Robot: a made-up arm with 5 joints.
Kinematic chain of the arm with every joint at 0, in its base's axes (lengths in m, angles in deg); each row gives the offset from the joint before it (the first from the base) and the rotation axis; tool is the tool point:
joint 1: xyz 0 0 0.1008 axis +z
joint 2: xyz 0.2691 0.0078 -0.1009 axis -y
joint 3: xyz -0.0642 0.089 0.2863 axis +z
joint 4: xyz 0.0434 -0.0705 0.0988 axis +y
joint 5: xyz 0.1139 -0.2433 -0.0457 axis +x
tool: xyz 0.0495 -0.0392 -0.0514
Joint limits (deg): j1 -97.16..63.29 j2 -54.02..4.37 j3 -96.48..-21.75 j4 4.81..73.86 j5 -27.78..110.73
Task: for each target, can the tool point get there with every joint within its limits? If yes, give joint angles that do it. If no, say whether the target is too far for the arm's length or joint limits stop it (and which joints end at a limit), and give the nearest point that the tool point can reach.
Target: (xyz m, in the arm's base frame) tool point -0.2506 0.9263 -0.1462
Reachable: no: joint limits stop it (at a limit: joint 2, joint 3, joint 4) | nearest point -0.0568 0.2101 0.1723 | short by 0.807 m
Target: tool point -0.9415 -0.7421 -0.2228
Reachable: no: too far | nearest point -0.3832 -0.4571 0.1886 | short by 0.750 m
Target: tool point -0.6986 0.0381 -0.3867
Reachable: no: joint limits stop it (at a limit: joint 1, joint 2) | nearest point -0.2804 -0.0702 0.1937 | short by 0.723 m
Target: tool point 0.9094 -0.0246 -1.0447
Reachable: no: too far | nearest point 0.5538 -0.0150 0.1470 | short by 1.244 m
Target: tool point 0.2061 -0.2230 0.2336
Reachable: yes | joints -0.55 -5.69 -31.95 24.01 68.84
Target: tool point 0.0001 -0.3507 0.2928
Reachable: yes | joints -50.97 -45.28 -46.04 29.89 29.77
